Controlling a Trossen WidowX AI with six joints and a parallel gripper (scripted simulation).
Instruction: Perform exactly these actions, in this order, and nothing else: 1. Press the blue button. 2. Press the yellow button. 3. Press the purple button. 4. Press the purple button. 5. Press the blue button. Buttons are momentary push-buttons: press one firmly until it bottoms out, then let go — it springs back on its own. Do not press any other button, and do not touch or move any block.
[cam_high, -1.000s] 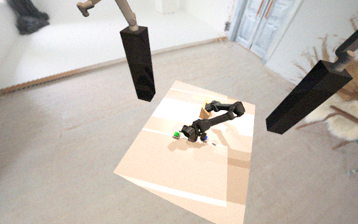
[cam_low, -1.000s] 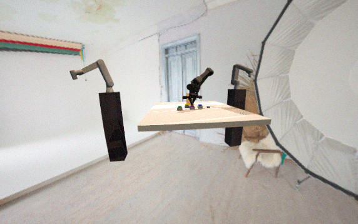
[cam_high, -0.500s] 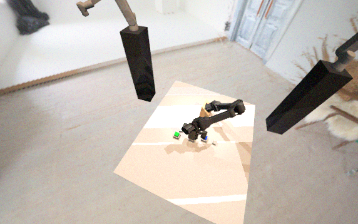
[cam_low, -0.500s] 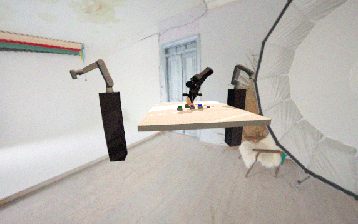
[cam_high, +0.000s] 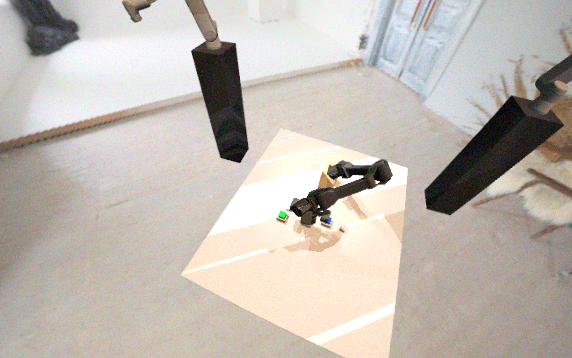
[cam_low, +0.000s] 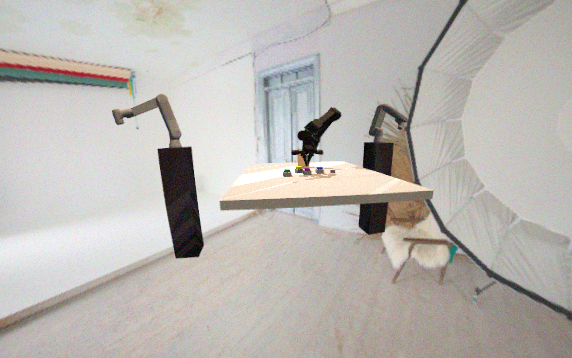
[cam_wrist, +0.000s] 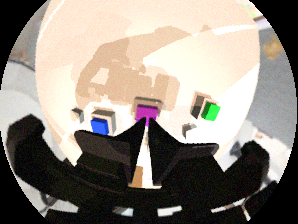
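My gripper tip is 2 cm above the purple button. From my gripper tip the other things lie so: blue button 10 cm to the left, 3 cm behind, 2 cm below; green button 13 cm to the right, 2 cm below, 1 cm ahead; yellow button 9 cm behind, 3 cm to the right, 2 cm below.
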